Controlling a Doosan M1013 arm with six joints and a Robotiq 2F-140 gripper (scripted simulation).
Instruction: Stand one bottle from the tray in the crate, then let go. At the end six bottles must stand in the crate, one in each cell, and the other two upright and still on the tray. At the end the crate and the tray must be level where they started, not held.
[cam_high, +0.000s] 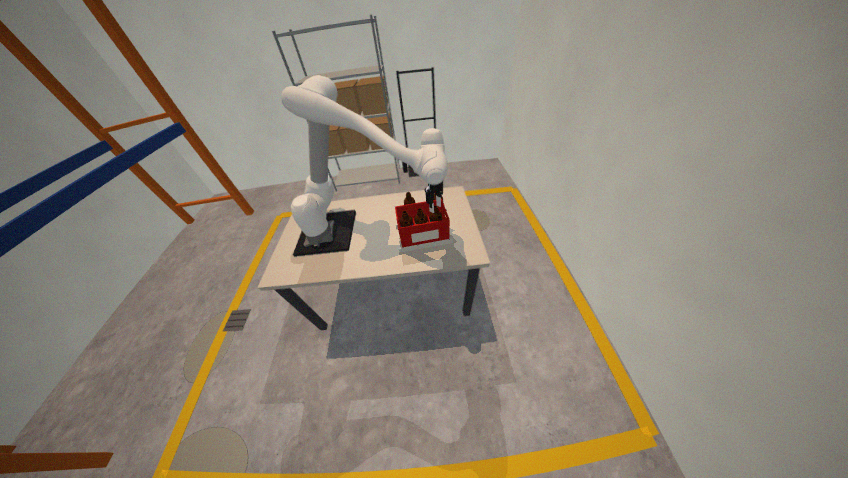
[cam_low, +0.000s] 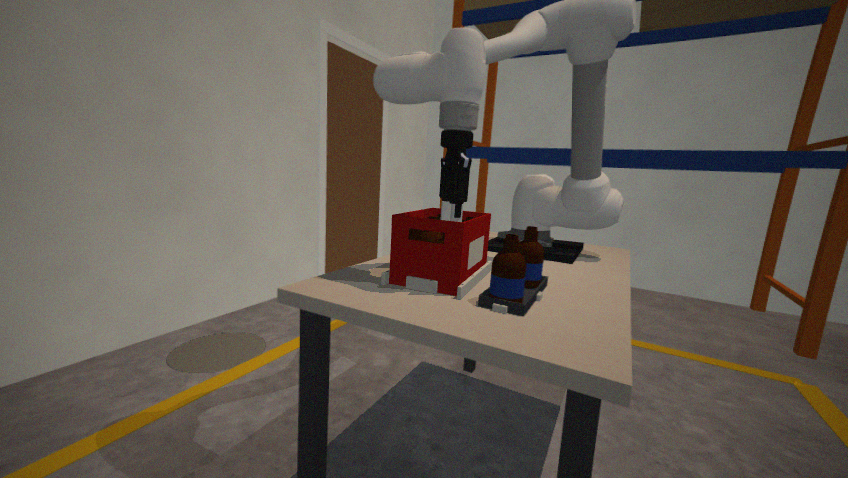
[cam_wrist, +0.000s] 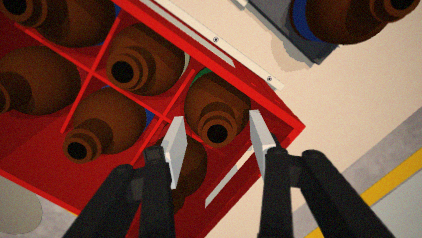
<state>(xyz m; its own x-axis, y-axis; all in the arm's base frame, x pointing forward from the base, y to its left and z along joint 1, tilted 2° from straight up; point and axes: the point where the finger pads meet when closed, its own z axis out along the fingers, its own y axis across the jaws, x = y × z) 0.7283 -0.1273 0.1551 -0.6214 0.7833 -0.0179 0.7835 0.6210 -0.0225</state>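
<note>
Right now the red crate is 90 mm behind my hand, 40 mm to the right of it and 100 mm below it. From my hand the other things lie so: dark grey tray: 40 mm behind, 170 mm to the left, 170 mm below.
</note>
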